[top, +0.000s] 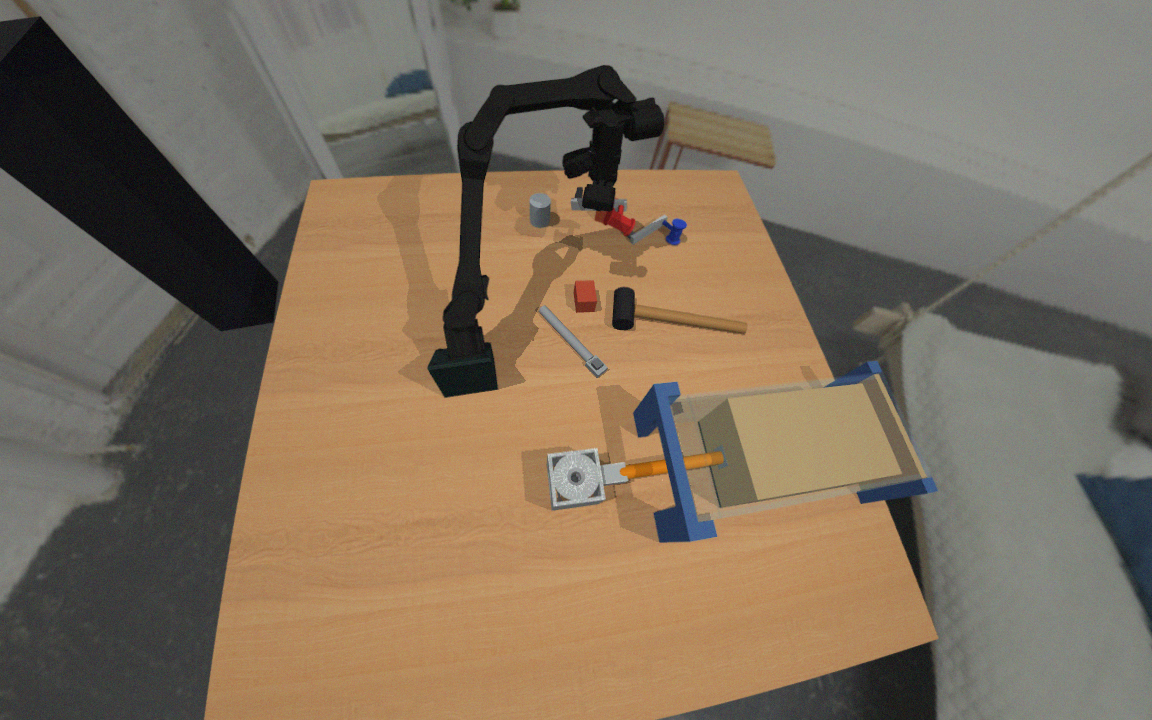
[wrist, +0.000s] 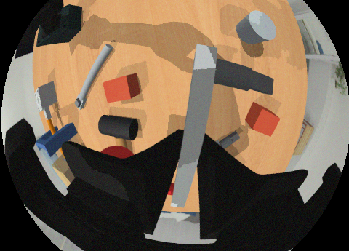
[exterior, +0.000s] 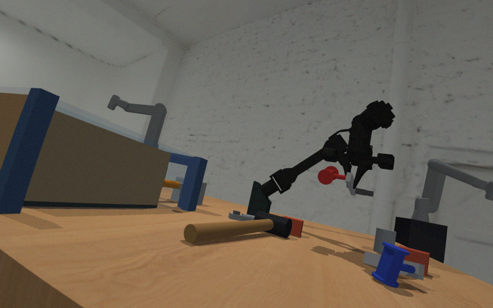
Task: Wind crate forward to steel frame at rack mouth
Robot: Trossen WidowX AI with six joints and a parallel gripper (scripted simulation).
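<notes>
Right now the red-knobbed winch handle is 10 mm to the right of my gripper tip, 10 mm ahead of it and 10 mm above it. The rest, counted from my gripper tip: blue knob (240 mm ahead, 130 mm below, 40 mm to the left); red knob (50 mm to the right, 30 mm ahead, 20 mm above); blue-knobbed crank handle (190 mm ahead, 140 mm below, 50 mm to the left).
</notes>
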